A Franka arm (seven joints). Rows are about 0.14 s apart.
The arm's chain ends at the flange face. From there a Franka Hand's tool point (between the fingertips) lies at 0.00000 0.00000 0.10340 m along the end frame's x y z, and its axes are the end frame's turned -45 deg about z.
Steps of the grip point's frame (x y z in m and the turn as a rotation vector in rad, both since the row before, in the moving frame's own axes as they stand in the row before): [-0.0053, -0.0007, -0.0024, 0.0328, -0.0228, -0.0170]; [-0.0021, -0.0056, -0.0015, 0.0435, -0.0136, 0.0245]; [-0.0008, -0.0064, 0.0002, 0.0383, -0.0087, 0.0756]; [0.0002, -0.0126, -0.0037, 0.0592, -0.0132, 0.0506]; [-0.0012, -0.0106, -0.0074, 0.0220, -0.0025, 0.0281]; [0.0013, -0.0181, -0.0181, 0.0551, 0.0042, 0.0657]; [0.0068, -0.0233, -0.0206, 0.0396, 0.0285, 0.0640]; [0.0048, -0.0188, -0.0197, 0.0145, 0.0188, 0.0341]
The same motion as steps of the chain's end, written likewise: [-0.0002, 0.0039, -0.0023, 0.0071, -0.0393, -0.0170]; [-0.0013, -0.0002, -0.0014, 0.0211, -0.0404, 0.0245]; [-0.0017, -0.0017, 0.0003, 0.0209, -0.0332, 0.0756]; [-0.0036, -0.0056, -0.0035, 0.0325, -0.0512, 0.0506]; [-0.0066, -0.0052, -0.0074, 0.0138, -0.0173, 0.0281]; [-0.0083, -0.0093, -0.0179, 0.0419, -0.0360, 0.0657]; [-0.0110, -0.0163, -0.0205, 0.0482, -0.0078, 0.0640]; [-0.0103, -0.0143, -0.0197, 0.0235, 0.0030, 0.0341]
